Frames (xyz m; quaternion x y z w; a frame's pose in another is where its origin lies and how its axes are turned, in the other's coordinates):
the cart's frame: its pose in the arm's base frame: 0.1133 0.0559 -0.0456 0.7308 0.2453 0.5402 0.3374
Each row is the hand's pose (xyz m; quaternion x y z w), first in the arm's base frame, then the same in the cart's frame.
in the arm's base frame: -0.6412 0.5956 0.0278 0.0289 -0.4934 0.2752 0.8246
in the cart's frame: 0.2128 -0.2917 -0.8577 -0.9270 -0.1833 0.0151 0.3270
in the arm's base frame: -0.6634 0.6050 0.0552 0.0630 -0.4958 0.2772 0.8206
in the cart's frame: 0.2301 -0.2769 -0.8862 -0.9143 -0.2000 0.0280 0.3511
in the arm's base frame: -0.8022 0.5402 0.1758 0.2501 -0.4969 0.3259 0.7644
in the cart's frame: 0.2174 -0.1424 -1.0267 -0.8227 -0.2521 0.1215 0.4949
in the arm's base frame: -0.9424 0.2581 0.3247 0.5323 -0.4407 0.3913 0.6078
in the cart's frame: 0.0649 0.1553 -1.1244 -0.5986 -0.2994 0.2563 0.6974
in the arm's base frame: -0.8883 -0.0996 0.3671 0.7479 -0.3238 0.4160 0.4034
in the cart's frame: -0.1513 0.4203 -0.9991 -0.3194 -0.3082 0.3426 0.8280
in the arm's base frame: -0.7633 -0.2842 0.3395 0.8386 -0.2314 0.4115 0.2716
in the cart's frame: -0.2650 0.5190 -0.8324 -0.1415 -0.2970 0.3670 0.8701
